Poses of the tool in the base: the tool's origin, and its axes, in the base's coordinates. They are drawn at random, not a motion.
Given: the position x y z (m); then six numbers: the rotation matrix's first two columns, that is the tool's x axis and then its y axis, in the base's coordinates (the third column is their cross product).
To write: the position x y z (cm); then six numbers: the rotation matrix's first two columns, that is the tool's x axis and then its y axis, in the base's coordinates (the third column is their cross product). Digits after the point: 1 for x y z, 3 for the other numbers.
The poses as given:
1: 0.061, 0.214, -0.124, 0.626, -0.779, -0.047, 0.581, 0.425, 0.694
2: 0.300, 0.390, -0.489, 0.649, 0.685, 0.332, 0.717, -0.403, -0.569
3: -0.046, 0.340, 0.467, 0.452, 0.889, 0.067, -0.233, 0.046, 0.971
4: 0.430, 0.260, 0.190, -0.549, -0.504, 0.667, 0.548, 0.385, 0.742
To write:
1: 6.1, 21.4, -12.4, 0.626, -0.779, -0.047, 0.581, 0.425, 0.694
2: 30.0, 39.0, -48.9, 0.649, 0.685, 0.332, 0.717, -0.403, -0.569
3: -4.6, 34.0, 46.7, 0.452, 0.889, 0.067, -0.233, 0.046, 0.971
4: 43.0, 26.0, 19.0, -0.549, -0.504, 0.667, 0.548, 0.385, 0.742
